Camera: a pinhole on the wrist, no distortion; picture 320 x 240 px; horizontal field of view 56.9 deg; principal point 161.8 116.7 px. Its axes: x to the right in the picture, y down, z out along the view. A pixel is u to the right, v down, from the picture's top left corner.
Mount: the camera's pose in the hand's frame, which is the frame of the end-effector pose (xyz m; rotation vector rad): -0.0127 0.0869 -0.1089 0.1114 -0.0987 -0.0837
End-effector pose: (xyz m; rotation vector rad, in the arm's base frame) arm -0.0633 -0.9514 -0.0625 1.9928 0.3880 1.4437
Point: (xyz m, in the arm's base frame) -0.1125 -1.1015 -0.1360
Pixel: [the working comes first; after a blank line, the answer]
In the camera's frame: -0.1309 -0.0119 0.1410

outside the picture
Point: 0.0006 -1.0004 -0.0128
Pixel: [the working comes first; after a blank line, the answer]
In the camera's frame: 0.0621 -0.0023 0.1707

269 113
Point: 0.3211 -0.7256 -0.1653
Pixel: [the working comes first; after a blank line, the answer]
In the camera's frame: 0.2723 -0.3054 0.4266

outside the picture
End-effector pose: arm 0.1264 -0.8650 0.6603 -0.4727 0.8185 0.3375
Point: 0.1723 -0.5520 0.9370
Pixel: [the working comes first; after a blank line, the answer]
In the camera's frame: -0.0981 0.1237 0.4644

99 195
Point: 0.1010 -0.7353 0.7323
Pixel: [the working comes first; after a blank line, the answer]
In the camera's frame: -0.0265 0.0348 0.2045

124 167
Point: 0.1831 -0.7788 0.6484
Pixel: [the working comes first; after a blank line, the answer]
In the camera's frame: 0.0869 -0.0105 0.1769

307 99
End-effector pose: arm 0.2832 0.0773 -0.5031 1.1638 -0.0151 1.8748
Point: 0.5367 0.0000 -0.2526
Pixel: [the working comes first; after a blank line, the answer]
In the camera's frame: 0.1547 -0.0496 0.4578

262 85
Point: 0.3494 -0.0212 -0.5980
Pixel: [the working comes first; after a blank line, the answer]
In the camera's frame: -0.1075 -0.1059 0.1698

outside the picture
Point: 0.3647 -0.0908 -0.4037
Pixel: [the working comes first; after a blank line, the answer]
In the camera's frame: -0.0138 0.0287 0.2961

148 145
